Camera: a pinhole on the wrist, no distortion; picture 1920 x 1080 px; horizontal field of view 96.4 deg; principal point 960.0 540.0 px. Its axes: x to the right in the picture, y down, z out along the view. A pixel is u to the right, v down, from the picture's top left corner.
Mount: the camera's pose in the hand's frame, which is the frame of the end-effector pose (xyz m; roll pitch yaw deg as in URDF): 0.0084 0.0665 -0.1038 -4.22 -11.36 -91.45
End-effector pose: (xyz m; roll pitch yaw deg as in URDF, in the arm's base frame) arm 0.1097 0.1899 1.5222 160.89 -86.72 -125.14
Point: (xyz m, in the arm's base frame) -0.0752 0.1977 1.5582
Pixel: 961 585
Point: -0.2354 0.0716 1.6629
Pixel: 1041 756
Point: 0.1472 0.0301 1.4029
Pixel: outside the picture
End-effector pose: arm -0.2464 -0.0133 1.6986 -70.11 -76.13 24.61
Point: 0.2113 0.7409 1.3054
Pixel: outside the picture
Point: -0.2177 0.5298 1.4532
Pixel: 480 142
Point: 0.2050 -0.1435 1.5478
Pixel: behind the camera
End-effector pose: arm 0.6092 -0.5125 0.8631 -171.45 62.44 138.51
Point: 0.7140 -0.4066 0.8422
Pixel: 487 508
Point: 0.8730 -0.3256 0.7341
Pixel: 136 717
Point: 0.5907 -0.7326 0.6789
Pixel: 1762 772
